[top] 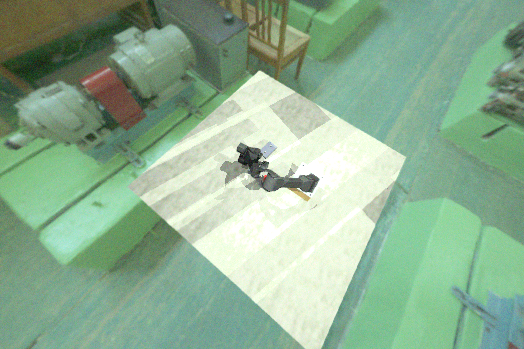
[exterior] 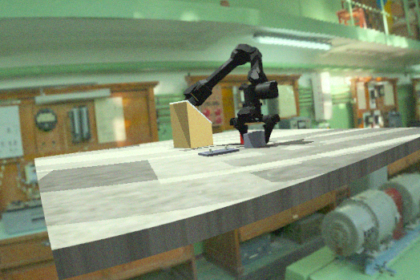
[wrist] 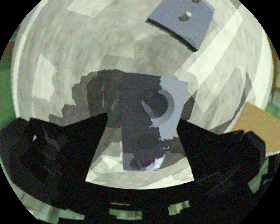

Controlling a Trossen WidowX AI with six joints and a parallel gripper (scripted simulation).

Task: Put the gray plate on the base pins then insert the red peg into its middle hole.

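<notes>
The gray plate lies 3 cm above my gripper tip. The rest, counted from my gripper tip: red peg (11 cm behind, 3 cm above, 2 cm to the left); dark base (17 cm to the right).
</notes>
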